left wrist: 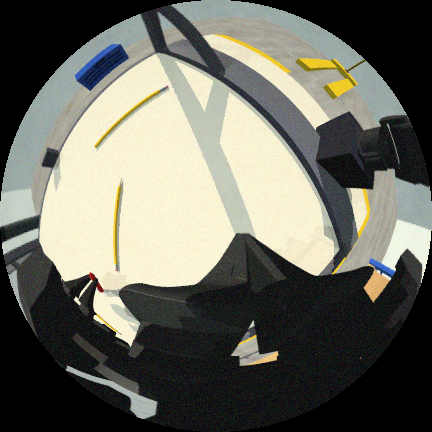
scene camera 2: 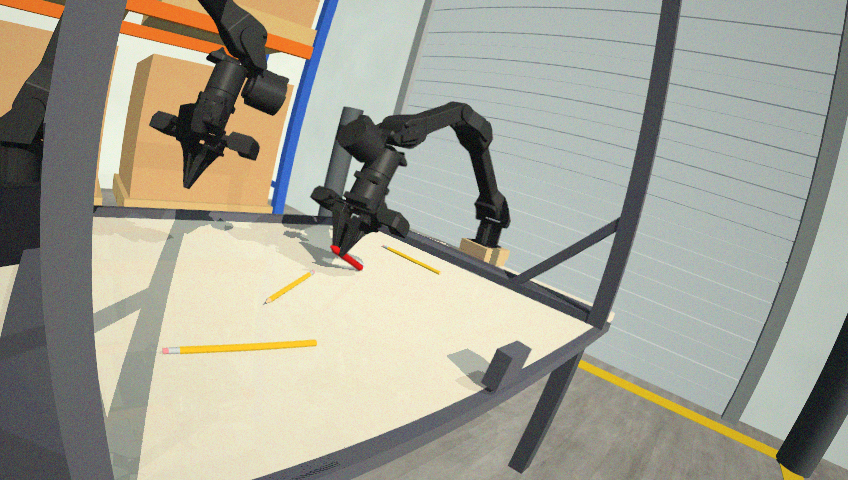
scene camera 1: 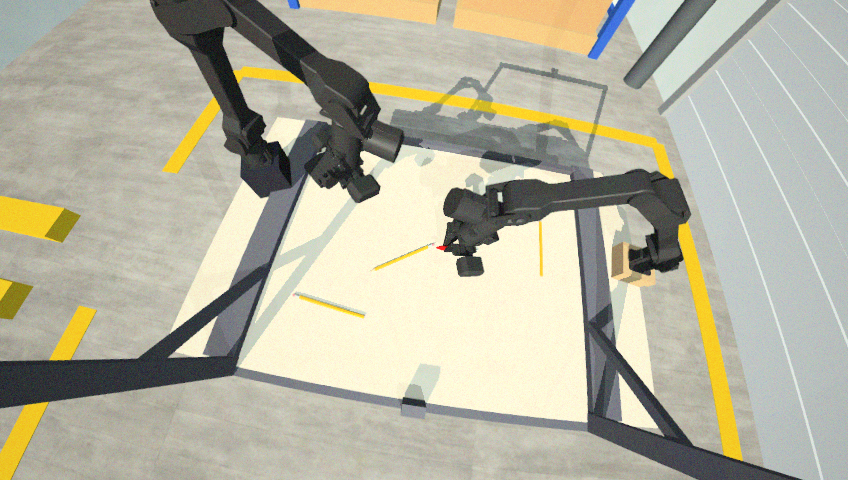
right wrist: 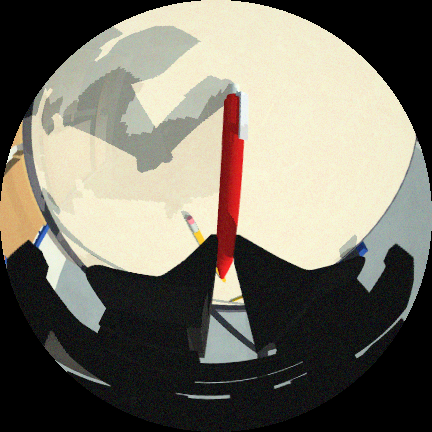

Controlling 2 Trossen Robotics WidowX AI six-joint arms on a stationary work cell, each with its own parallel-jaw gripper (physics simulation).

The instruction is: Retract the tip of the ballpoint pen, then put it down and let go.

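Frame: origin at the left arm's base, x ahead, y left, z up, level; centimetres.
Seen in the pictures: left gripper, fingertip midpoint: (left wrist: 240, 238) (scene camera 2: 186, 188) (scene camera 1: 344, 187); right gripper, fingertip midpoint: (left wrist: 94, 276) (scene camera 2: 337, 254) (scene camera 1: 444, 248) (right wrist: 224, 240); left arm's base at its link origin: (left wrist: 364, 149) (scene camera 2: 19, 181) (scene camera 1: 259, 158); right arm's base at its link origin: (scene camera 2: 486, 244) (scene camera 1: 639, 262).
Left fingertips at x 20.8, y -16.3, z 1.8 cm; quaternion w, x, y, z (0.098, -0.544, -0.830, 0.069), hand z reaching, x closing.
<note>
Pixels of each thing's middle, then the offset from my left fingertips to it. Level surfaces: height alone.
- red ballpoint pen at the middle of its body: (right wrist: 231, 183) (scene camera 2: 348, 258) (left wrist: 96, 283) (scene camera 1: 458, 249) dx +25.0, dy -19.1, dz -9.1 cm
- cream table top at its surface level: dz -12.5 cm
- small dark block at the middle of its body: (scene camera 2: 506, 365) (scene camera 1: 413, 407) (right wrist: 352, 262) (left wrist: 49, 157) dx +4.1, dy -51.2, dz -9.3 cm
My right gripper (scene camera 1: 452, 246) (scene camera 2: 343, 248) (right wrist: 224, 240) is shut on the red ballpoint pen (scene camera 1: 441, 248) (scene camera 2: 347, 258) (right wrist: 230, 173) near its tip end. The pen slants down from the fingers. Its far end, with the white clip, is at or just above the cream table top (scene camera 1: 470, 357) (scene camera 2: 374, 362), close to its own shadow. The pen also shows small in the left wrist view (left wrist: 95, 282). My left gripper (scene camera 1: 322, 178) (scene camera 2: 189, 178) (left wrist: 240, 238) is shut and empty, high above the table's far left part.
Three yellow pencils lie on the table: one (scene camera 1: 403, 257) (scene camera 2: 289, 287) (left wrist: 116, 221) just left of the pen, one (scene camera 1: 329, 305) (scene camera 2: 251, 347) toward the front left, one (scene camera 1: 540, 248) (scene camera 2: 412, 259) at the right. A small dark block (scene camera 1: 414, 402) (scene camera 2: 507, 364) stands on the front edge. Dark frame bars run along the table sides.
</note>
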